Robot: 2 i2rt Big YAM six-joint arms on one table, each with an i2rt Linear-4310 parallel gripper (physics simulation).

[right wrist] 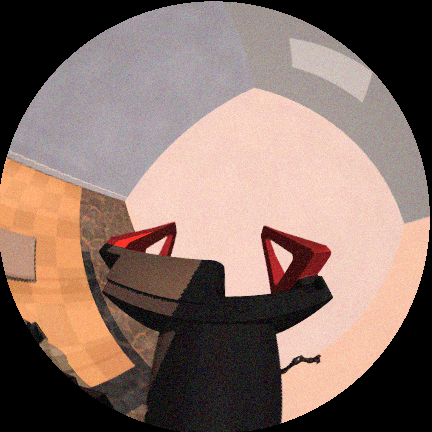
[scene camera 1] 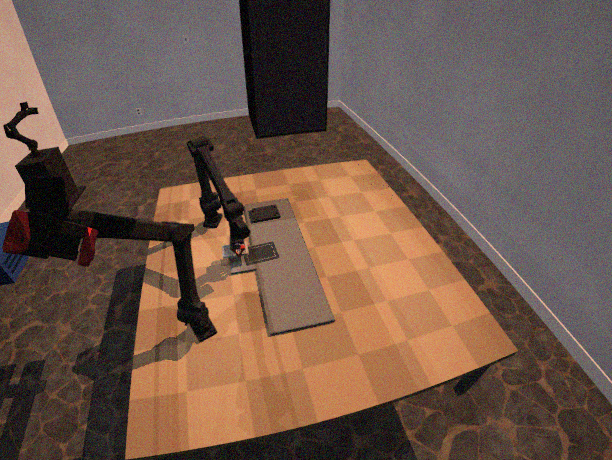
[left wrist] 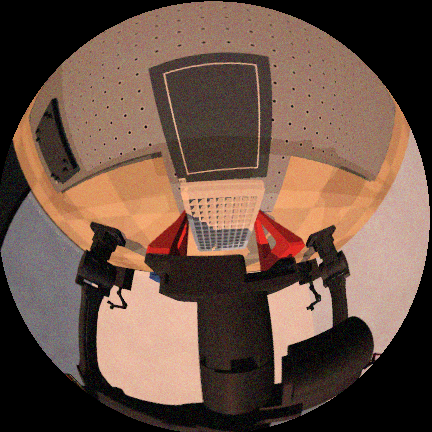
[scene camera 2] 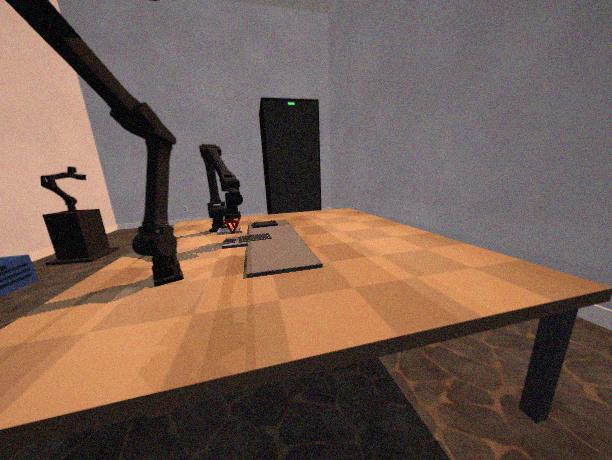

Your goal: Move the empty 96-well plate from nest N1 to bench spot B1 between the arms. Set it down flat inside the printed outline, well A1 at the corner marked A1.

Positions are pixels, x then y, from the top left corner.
Labels:
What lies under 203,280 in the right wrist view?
My right gripper.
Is my right gripper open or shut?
Open.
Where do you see a well plate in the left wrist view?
At 221,213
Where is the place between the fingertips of my left gripper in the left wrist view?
221,211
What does my right gripper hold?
Nothing.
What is my left gripper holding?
A well plate.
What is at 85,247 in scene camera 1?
My right gripper.

